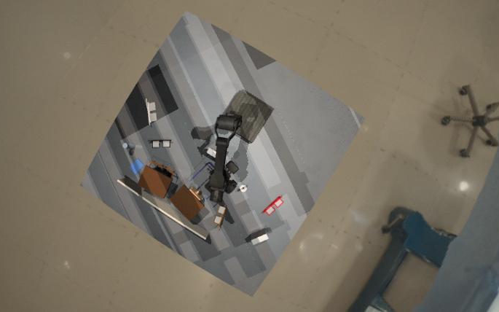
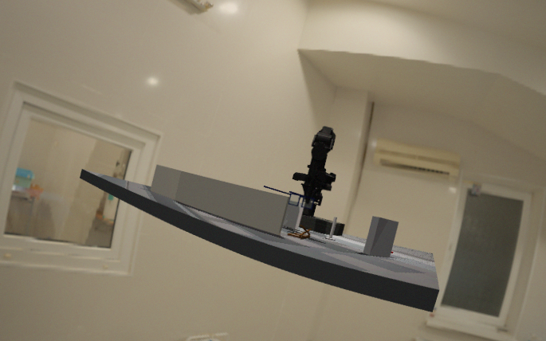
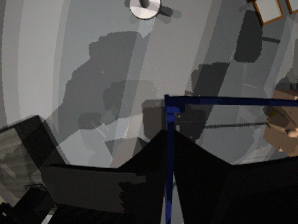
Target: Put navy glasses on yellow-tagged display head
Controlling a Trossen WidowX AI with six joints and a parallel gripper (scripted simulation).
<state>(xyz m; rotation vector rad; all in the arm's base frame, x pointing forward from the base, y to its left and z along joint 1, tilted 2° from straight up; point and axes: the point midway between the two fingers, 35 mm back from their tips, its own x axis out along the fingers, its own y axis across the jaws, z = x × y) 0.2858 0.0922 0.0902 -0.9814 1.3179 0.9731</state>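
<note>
Now: the small post 20 mm ahead of my gripper tip, 130 mm to the left of it and 90 mm below it. Also, from my gripper tip: pale bar: 340 mm ahead, 220 mm to the right, 60 mm below; then head: 190 mm ahead, 320 mm to the right, 50 mm below; then blue tag: 220 mm ahead, 500 mm to the right, 110 mm below.
</note>
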